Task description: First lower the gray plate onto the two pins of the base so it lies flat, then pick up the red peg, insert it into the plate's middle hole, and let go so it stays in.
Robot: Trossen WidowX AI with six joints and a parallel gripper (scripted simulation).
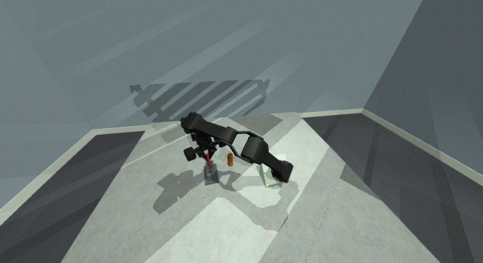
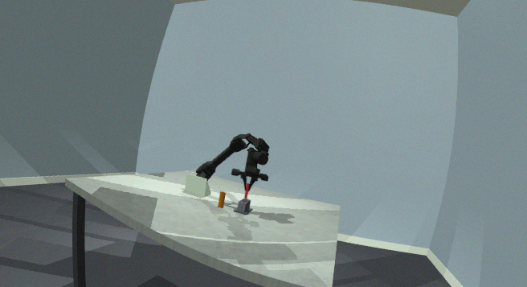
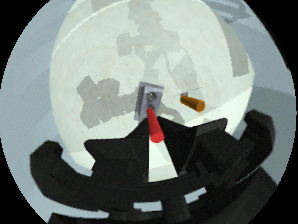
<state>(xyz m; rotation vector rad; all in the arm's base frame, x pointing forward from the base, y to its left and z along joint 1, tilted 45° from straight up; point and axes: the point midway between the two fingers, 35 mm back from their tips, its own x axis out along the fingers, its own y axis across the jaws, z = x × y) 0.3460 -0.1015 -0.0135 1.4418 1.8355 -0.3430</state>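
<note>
Right now the gray plate is 70 mm below my gripper tip. Round my gripper tip: orange cylinder 110 mm behind, 40 mm to the right, 70 mm below; red peg right at my gripper tip.
</note>
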